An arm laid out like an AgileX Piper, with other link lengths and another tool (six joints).
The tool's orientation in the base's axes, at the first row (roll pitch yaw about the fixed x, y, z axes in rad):
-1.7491 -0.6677 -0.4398
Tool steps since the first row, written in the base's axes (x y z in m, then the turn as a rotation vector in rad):
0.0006 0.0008 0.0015 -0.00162 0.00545 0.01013
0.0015 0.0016 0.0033 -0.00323 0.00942 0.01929
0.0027 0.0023 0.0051 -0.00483 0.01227 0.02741
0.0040 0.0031 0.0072 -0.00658 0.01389 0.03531
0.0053 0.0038 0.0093 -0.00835 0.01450 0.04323
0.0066 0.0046 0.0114 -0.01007 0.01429 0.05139
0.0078 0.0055 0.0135 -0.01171 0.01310 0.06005
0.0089 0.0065 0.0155 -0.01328 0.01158 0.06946
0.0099 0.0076 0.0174 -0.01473 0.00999 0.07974
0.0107 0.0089 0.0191 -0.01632 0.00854 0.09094
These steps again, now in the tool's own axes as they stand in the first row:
0.0011 -0.0012 0.0008 0.00330 -0.01089 0.00235
0.0026 -0.0025 0.0017 0.00650 -0.02040 0.00359
0.0043 -0.0036 0.0026 0.00944 -0.02863 0.00403
0.0063 -0.0050 0.0037 0.01254 -0.03625 0.00339
0.0083 -0.0063 0.0047 0.01599 -0.04347 0.00189
0.0102 -0.0076 0.0057 0.01989 -0.05051 -0.00032
0.0121 -0.0090 0.0068 0.02448 -0.05748 -0.00338
0.0137 -0.0105 0.0079 0.02970 -0.06486 -0.00679
0.0153 -0.0119 0.0091 0.03557 -0.07283 -0.01031
0.0165 -0.0134 0.0104 0.04186 -0.08163 -0.01392

